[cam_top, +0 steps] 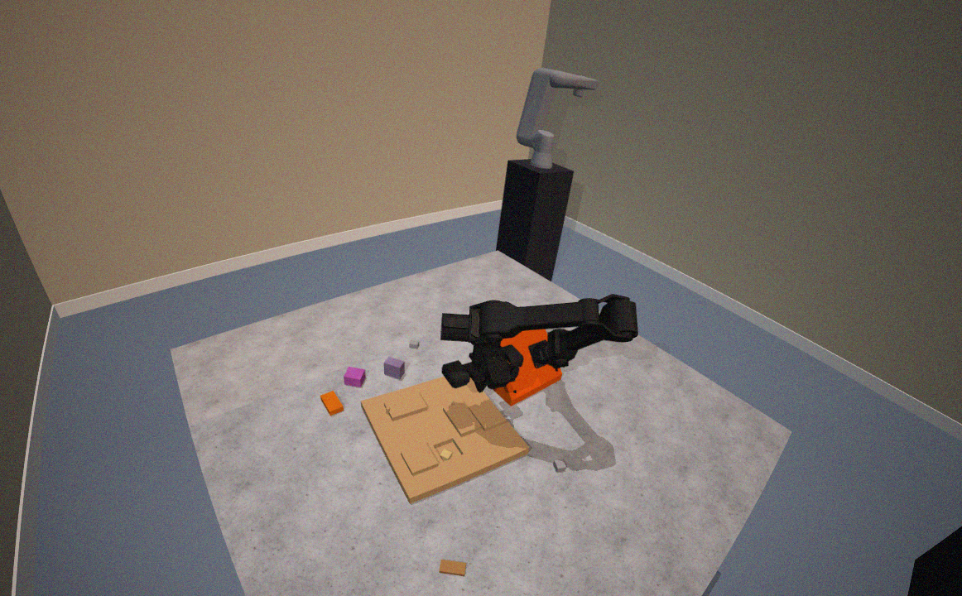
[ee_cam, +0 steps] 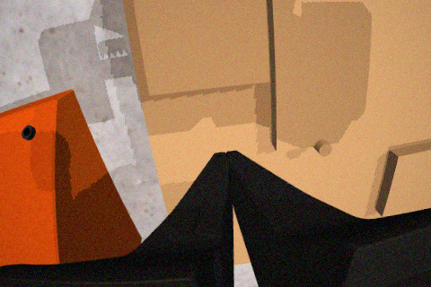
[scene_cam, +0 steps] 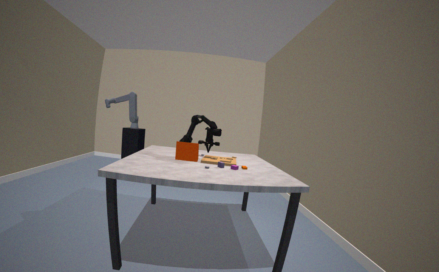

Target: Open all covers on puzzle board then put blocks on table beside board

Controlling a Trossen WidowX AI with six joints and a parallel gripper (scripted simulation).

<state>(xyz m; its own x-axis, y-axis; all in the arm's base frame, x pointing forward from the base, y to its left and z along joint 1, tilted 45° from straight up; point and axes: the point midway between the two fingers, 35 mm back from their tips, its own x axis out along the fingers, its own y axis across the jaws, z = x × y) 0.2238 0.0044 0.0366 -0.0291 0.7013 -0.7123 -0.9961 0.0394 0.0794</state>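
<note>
The tan puzzle board is 11 cm ahead of my gripper tip, 5 cm below it and 1 cm to the right of it. Also, from my gripper tip: magenta block (25 cm to the right, 22 cm ahead, 6 cm below); then purple block (22 cm to the right, 11 cm ahead, 5 cm below); then orange block (31 cm ahead, 19 cm to the right, 6 cm below).
</note>
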